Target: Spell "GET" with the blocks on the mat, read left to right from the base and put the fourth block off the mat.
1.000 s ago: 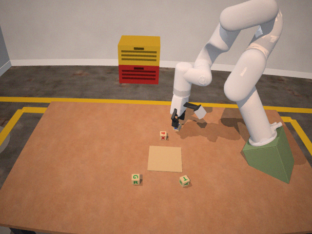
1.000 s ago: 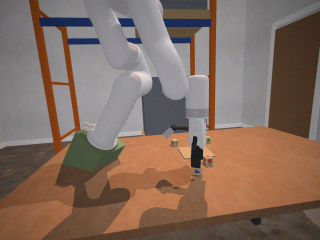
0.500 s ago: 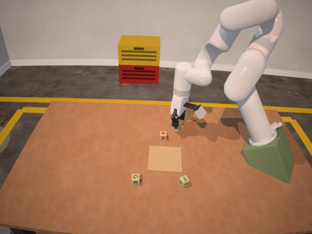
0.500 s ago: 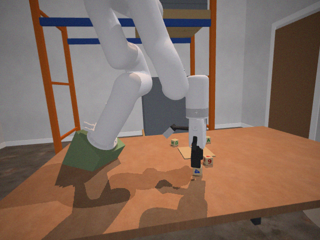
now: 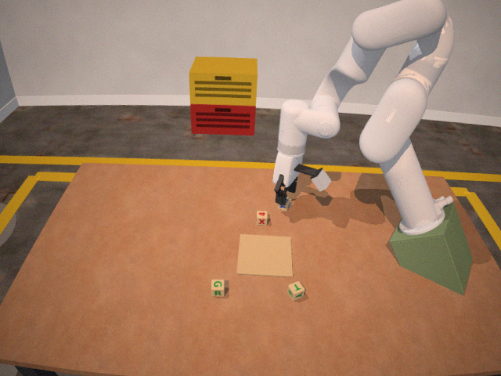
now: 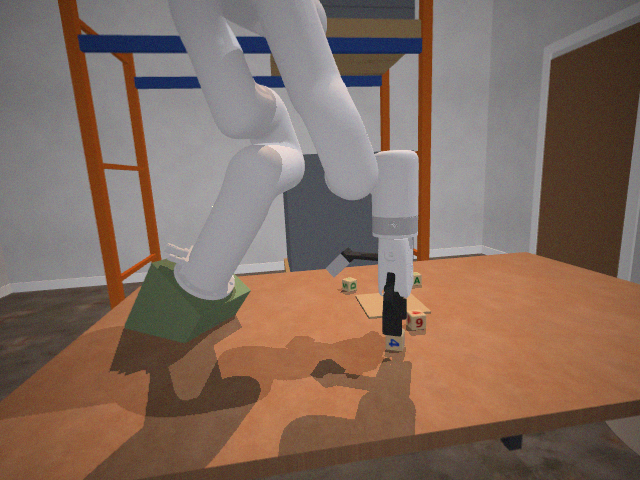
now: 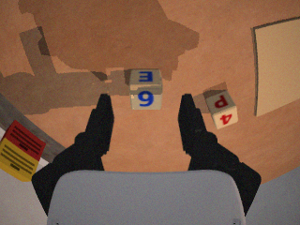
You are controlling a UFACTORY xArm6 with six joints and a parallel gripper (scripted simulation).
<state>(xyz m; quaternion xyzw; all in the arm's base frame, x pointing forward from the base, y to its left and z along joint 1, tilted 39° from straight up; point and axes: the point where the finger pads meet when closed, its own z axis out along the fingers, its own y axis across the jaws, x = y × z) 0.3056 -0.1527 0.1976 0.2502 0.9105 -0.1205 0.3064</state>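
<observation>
My gripper is now 4 cm above the e block. From my hand the other things lie so: tan mat (18 cm to the left, 9 cm ahead, 5 cm below); then t block (32 cm to the left, 4 cm below, 4 cm ahead); then red-lettered block (8 cm ahead, 6 cm to the left, 4 cm below).
</observation>
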